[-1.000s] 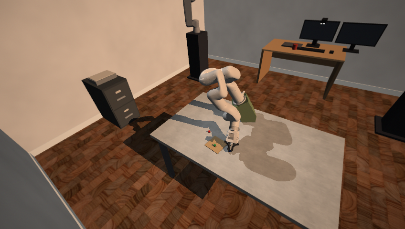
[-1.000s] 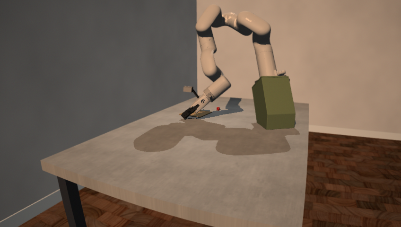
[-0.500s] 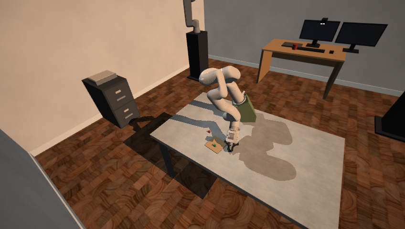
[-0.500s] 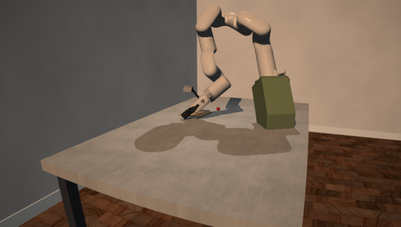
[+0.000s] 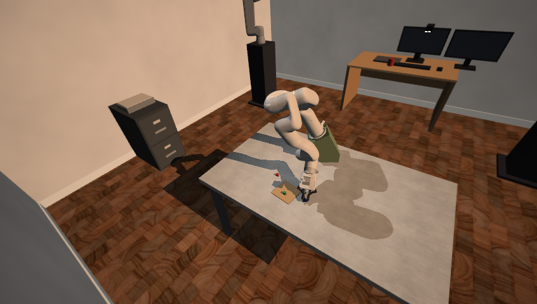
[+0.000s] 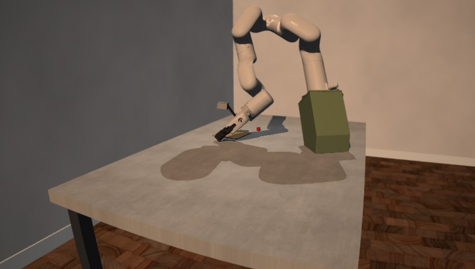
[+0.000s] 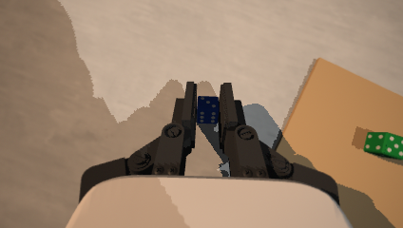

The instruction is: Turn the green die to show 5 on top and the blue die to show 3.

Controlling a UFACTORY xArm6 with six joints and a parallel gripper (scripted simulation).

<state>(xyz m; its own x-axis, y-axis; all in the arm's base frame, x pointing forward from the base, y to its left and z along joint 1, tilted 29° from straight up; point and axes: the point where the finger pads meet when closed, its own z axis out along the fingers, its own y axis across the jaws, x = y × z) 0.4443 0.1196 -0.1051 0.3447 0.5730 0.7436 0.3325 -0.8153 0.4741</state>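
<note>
Right now the blue die is 1 cm below my hand and 1 cm ahead of it. The rest, counted from my hand: tan mat: 13 cm to the right, 2 cm below, 1 cm ahead; green die: 13 cm to the right, 3 cm ahead, 1 cm below; red die: 26 cm to the right, 8 cm behind, 2 cm below.
</note>
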